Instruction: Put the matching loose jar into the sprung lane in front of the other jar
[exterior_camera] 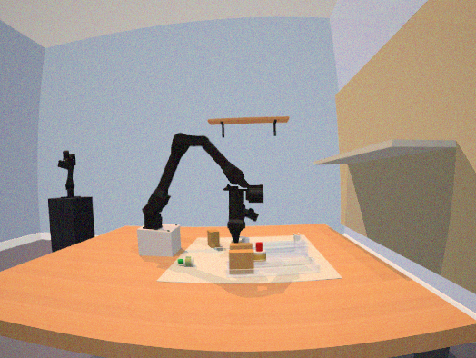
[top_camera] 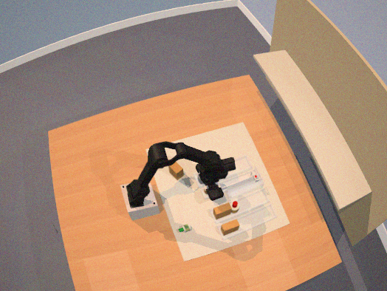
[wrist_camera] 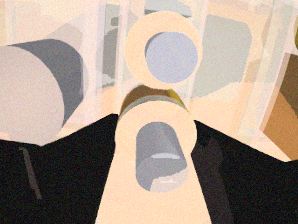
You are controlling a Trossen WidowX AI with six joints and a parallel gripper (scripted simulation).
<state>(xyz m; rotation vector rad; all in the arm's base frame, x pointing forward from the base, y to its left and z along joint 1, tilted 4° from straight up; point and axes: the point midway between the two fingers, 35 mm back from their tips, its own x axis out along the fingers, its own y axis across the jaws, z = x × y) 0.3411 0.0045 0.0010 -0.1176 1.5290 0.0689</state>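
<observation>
The grey can lies 8 cm to the left of my gripper tip and 2 cm below it. The rest, counted from my gripper tip: clear pusher lane (15 cm ahead, 3 cm below, 1 cm to the right).
</observation>
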